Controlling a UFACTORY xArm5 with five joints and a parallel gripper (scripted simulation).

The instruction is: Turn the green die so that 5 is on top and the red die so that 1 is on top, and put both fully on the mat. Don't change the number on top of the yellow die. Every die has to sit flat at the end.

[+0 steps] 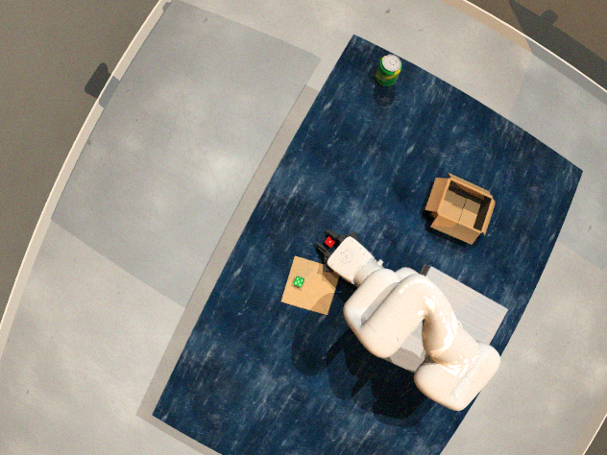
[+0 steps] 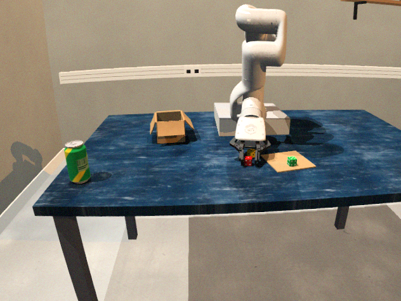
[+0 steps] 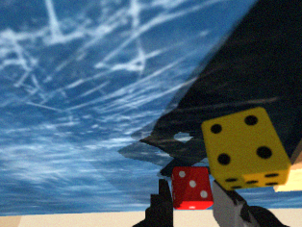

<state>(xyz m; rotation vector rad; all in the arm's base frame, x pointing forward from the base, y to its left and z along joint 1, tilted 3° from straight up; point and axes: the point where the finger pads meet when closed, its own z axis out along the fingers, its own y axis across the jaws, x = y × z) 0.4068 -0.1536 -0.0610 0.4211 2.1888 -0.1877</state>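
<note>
The red die lies 1 cm below my hand. Round my hand: mat 1 cm ahead, 14 cm to the left, 2 cm below; then yellow die 6 cm behind, 3 cm to the left, 1 cm below; then green die 4 cm ahead, 13 cm to the left, 1 cm below.
</note>
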